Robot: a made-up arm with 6 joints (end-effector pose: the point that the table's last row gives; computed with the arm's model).
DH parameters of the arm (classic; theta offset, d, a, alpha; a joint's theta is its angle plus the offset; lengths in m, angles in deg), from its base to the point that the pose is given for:
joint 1: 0 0.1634 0 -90
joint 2: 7.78 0 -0.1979 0
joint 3: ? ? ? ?
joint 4: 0 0.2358 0 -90
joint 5: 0 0 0.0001 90
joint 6: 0 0.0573 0 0
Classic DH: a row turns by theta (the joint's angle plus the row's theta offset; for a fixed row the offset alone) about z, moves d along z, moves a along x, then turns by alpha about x.
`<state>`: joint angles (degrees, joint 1 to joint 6).
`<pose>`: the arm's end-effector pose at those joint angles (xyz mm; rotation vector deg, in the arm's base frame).
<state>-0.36 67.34 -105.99 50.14 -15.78 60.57</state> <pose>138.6 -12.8 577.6 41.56 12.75 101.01</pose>
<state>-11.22 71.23 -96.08 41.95 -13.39 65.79</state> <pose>194.5 -47.6 529.2 52.27 20.54 84.98</pose>
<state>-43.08 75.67 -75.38 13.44 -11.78 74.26</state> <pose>192.3 -183.5 415.8 69.39 29.36 36.18</pose>
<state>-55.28 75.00 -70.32 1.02 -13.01 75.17</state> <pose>151.7 -219.3 394.8 70.30 31.50 17.50</pose>
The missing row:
joint 3: 77.22 0 -0.0206 90
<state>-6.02 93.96 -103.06 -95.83 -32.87 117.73</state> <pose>313.0 -2.0 443.3 -8.61 82.45 34.80</pose>
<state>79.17 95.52 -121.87 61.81 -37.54 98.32</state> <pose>80.2 256.0 534.0 -60.57 -13.73 -127.84</pose>
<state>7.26 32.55 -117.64 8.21 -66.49 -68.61</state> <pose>-221.1 -35.7 550.1 46.05 -51.09 -46.85</pose>
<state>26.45 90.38 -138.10 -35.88 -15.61 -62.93</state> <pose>155.4 87.4 610.8 -27.43 3.77 -68.11</pose>
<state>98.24 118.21 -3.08 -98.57 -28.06 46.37</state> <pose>-31.1 29.2 48.9 139.24 -43.39 -21.04</pose>
